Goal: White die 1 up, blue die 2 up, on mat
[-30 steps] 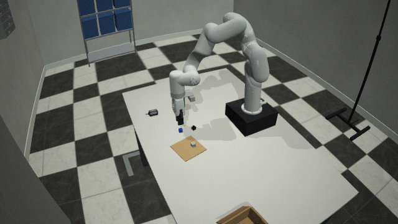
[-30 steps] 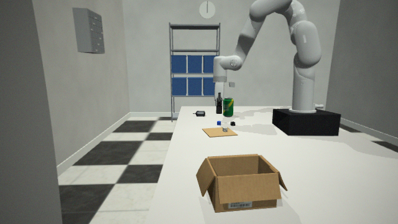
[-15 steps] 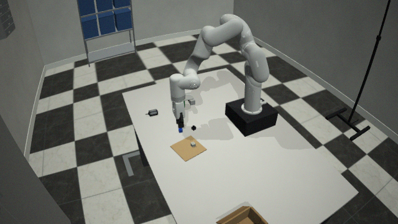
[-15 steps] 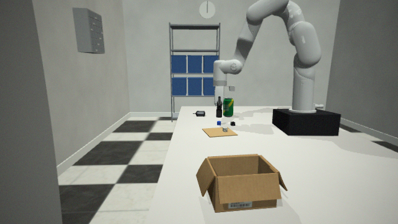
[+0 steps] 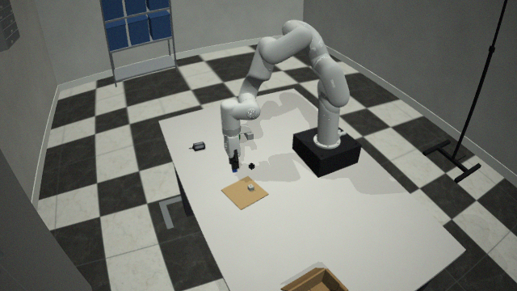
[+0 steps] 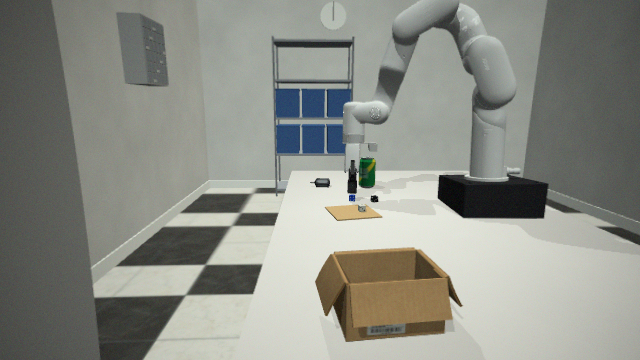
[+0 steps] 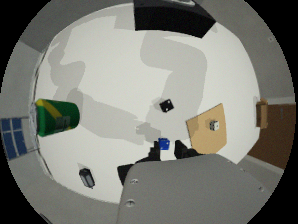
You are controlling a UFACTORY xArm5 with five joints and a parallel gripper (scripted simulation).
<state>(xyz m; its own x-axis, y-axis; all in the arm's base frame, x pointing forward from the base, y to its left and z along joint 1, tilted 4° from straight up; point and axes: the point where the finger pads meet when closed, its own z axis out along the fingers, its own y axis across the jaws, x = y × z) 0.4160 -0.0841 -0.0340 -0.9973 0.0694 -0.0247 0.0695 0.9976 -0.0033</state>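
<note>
The blue die is 4 cm below my hand. The rest, counted from my hand: tan mat: 14 cm to the left, 5 cm below, 1 cm ahead; then black die: 8 cm behind, 4 cm below, 1 cm to the left; then white die: 14 cm to the left, 4 cm below, 2 cm behind.
</note>
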